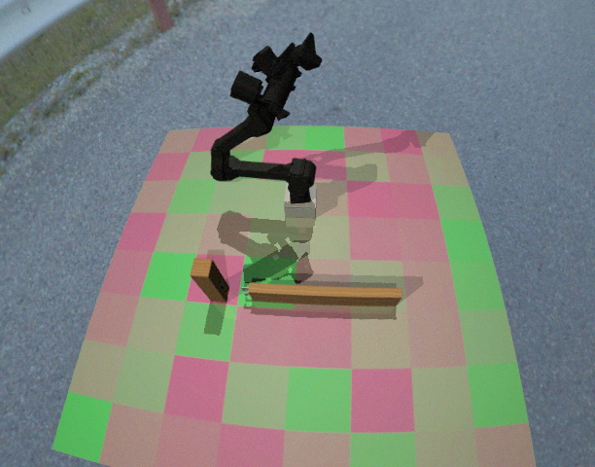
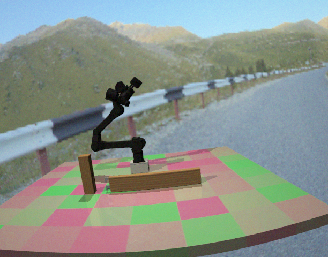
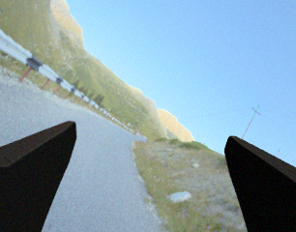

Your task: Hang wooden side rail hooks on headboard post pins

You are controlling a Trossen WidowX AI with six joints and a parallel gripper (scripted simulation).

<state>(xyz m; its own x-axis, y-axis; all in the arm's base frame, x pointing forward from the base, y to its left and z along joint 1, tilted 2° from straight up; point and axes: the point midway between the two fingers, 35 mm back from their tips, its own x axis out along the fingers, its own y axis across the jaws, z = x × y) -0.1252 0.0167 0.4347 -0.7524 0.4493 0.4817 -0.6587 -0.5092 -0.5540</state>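
Now: gripper tip 430 mm short of the headboard post, 300 mm to the left of it and 440 mm above it.
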